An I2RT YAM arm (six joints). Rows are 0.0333 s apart.
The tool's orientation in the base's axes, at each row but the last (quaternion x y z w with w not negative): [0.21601 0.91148 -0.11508 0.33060]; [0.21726 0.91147 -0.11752 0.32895]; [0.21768 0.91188 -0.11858 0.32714]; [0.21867 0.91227 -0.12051 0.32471]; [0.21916 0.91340 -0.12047 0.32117]
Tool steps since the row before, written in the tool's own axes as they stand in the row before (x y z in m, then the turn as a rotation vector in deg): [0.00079 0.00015 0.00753 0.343 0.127 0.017]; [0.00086 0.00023 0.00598 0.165 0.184 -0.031]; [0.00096 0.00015 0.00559 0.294 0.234 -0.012]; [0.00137 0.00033 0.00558 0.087 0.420 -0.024]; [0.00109 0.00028 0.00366 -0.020 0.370 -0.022]
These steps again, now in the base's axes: [0.00369 -0.00227 -0.00621 -0.167 0.215 -0.245]; [0.00280 -0.00166 -0.00510 -0.044 0.225 -0.097]; [0.00245 -0.00157 -0.00487 -0.099 0.303 -0.199]; [0.00222 -0.00129 -0.00515 0.127 0.404 -0.071]; [0.00133 -0.00072 -0.00352 0.179 0.325 0.000]
